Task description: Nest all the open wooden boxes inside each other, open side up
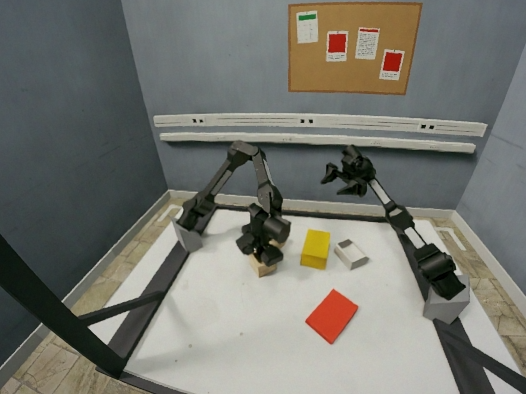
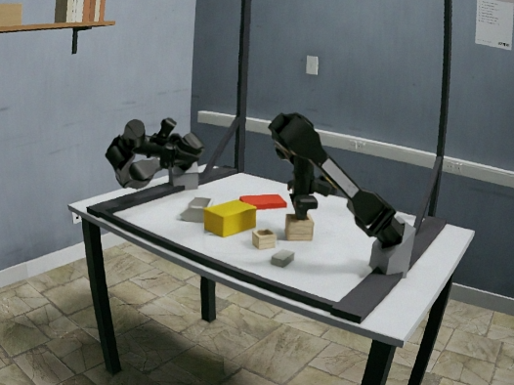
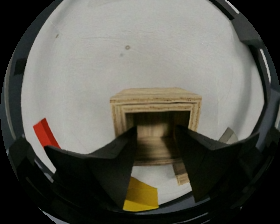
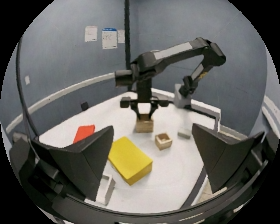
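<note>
Now: left hand 13 cm short of the small wooden box, 2 cm to the left of it and 7 cm above it. From my left hand the other things lie so: flat red block: 11 cm behind, 26 cm to the right, 7 cm below; then grey tray: 14 cm ahead, 30 cm to the right, 5 cm below; then small grey block: 16 cm ahead, 9 cm to the left, 7 cm below.
</note>
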